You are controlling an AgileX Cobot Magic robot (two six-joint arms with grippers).
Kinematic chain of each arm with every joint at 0, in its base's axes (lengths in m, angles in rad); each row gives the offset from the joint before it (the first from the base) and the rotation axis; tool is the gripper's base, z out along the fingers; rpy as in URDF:
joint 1: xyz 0 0 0.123 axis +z
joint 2: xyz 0 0 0 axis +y
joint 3: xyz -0.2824 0 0.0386 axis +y
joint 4: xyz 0.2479 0 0.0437 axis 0.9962 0 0.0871
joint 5: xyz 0 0 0 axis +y
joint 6: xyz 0.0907 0 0.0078 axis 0.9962 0 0.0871
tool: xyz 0 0 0 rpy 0 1.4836 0
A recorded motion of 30 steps. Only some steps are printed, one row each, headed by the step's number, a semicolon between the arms.
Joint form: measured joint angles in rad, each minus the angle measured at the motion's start. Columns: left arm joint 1, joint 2, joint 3, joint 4, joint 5, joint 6; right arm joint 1, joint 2, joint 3, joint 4, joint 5, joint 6.
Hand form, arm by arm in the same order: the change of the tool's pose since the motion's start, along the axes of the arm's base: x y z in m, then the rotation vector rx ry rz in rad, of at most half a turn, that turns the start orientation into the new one. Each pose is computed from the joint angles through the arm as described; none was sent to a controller.
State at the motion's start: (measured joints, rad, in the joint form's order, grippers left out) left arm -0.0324 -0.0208 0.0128 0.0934 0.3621 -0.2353; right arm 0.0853 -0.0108 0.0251 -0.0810 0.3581 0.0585
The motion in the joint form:
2: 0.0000 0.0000 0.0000 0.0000 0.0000 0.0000; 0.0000 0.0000 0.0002 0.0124 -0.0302 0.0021
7: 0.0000 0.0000 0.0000 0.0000 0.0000 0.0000; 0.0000 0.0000 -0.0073 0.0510 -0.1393 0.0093
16: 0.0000 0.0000 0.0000 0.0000 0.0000 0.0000; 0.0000 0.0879 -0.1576 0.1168 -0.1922 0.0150
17: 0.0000 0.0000 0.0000 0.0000 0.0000 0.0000; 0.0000 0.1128 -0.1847 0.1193 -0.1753 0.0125
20: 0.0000 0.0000 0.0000 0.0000 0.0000 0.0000; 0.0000 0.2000 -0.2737 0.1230 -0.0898 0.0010
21: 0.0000 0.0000 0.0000 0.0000 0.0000 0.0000; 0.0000 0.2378 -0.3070 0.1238 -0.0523 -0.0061
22: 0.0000 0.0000 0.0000 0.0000 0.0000 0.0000; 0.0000 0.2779 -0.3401 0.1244 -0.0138 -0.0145
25: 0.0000 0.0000 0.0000 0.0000 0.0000 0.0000; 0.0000 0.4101 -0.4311 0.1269 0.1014 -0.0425
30: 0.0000 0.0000 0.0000 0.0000 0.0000 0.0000; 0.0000 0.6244 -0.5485 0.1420 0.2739 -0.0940
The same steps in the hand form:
2: 0.0000 0.0000 0.0000 0.0000 0.0000 0.0000; 0.0007 0.0006 0.0025 0.0167 -0.0286 0.0026
7: 0.0000 0.0000 0.0000 0.0000 0.0000 0.0000; 0.0024 0.0022 0.0147 0.0716 -0.1410 0.0096
16: 0.0000 0.0000 0.0000 0.0000 0.0000 0.0000; 0.0042 0.0035 0.0653 0.1522 -0.2499 0.0146
17: 0.0000 0.0000 0.0000 0.0000 0.0000 0.0000; 0.0056 0.0037 0.0714 0.1510 -0.2352 0.0147
20: 0.0000 0.0000 0.0000 0.0000 0.0000 0.0000; 0.0117 0.0046 0.0881 0.1365 -0.1524 0.0150
21: 0.0000 0.0000 0.0000 0.0000 0.0000 0.0000; 0.0151 0.0051 0.0934 0.1270 -0.1110 0.0156
22: 0.0000 0.0000 0.0000 0.0000 0.0000 0.0000; 0.0189 0.0056 0.0982 0.1157 -0.0662 0.0167
25: 0.0000 0.0000 0.0000 0.0000 0.0000 0.0000; 0.0339 0.0074 0.1080 0.0790 0.0878 0.0224
30: 0.0000 0.0000 0.0000 0.0000 0.0000 0.0000; 0.0616 0.0112 0.1113 0.0267 0.3535 0.0441

